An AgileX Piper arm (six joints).
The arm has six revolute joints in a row. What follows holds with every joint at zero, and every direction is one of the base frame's. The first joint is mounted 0.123 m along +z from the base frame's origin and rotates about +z. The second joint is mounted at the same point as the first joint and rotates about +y. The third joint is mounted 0.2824 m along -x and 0.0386 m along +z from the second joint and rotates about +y. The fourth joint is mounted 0.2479 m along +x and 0.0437 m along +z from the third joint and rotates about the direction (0.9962, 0, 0.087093). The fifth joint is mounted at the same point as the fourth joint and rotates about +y. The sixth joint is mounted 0.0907 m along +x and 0.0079 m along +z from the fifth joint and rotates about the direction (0.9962, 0, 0.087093). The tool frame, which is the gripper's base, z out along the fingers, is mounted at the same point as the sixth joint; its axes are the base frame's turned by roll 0, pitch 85.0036 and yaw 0 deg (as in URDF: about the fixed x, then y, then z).
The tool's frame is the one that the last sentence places.
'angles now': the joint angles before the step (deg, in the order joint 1, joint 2, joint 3, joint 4, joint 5, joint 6). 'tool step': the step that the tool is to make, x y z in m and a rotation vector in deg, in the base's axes. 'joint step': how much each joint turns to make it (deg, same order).
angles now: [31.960, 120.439, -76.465, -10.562, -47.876, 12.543]
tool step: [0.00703, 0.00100, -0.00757, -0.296, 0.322, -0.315]
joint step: [-0.351, 1.838, -1.532, -0.086, 0.126, -0.001]
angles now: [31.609, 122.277, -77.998, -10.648, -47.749, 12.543]
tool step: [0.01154, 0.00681, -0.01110, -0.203, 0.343, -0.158]
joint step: [0.000, 3.422, -3.659, 0.104, 0.646, 0.001]
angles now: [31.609, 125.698, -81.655, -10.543, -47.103, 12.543]
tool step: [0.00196, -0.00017, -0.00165, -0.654, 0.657, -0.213]
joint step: [-0.124, 0.252, -0.437, -0.110, 1.105, 0.000]
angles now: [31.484, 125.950, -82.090, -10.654, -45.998, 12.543]
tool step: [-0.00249, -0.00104, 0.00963, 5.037, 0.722, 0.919]
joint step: [0.000, -0.963, 0.362, 0.000, -2.063, 4.520]
